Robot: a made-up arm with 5 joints.
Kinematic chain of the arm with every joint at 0, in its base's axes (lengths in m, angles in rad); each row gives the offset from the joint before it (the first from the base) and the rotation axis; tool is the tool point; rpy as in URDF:
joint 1: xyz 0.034 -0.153 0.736 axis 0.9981 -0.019 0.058
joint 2: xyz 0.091 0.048 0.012 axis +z
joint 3: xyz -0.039 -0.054 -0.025 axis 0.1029 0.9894 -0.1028
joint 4: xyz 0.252 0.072 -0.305 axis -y
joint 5: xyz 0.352 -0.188 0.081 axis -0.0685 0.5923 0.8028
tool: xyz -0.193 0.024 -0.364 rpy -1.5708 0 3.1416
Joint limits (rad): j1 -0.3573..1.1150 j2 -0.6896..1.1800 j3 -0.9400..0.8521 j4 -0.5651..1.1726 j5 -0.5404..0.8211
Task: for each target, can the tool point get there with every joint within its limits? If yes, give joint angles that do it. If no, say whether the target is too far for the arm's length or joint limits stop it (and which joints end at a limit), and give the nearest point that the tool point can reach.
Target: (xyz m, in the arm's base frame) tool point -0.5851 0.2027 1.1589
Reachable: no: joint limits stop it (at a limit: joint 1, joint 2, joint 3, joint 4) | nearest point -0.2463 0.4010 0.6178 | short by 0.669 m
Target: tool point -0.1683 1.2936 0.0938
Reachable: no: too far | nearest point -0.0587 0.6247 0.3915 | short by 0.740 m
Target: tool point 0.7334 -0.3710 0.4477
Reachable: yes | joints 0.8817 -0.5466 -0.7960 0.2419 -0.2506
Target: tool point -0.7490 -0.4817 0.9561
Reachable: no: joint limits stop it (at a limit: joint 1, joint 3, joint 4, joint 5) | nearest point -0.2351 -0.4451 0.3214 | short by 0.817 m
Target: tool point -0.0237 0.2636 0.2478
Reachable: yes | joints 0.9454 -0.4528 0.5982 0.1030 0.5516
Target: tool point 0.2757 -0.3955 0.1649
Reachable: yes | joints -0.0746 0.4022 0.4137 0.0136 0.6850
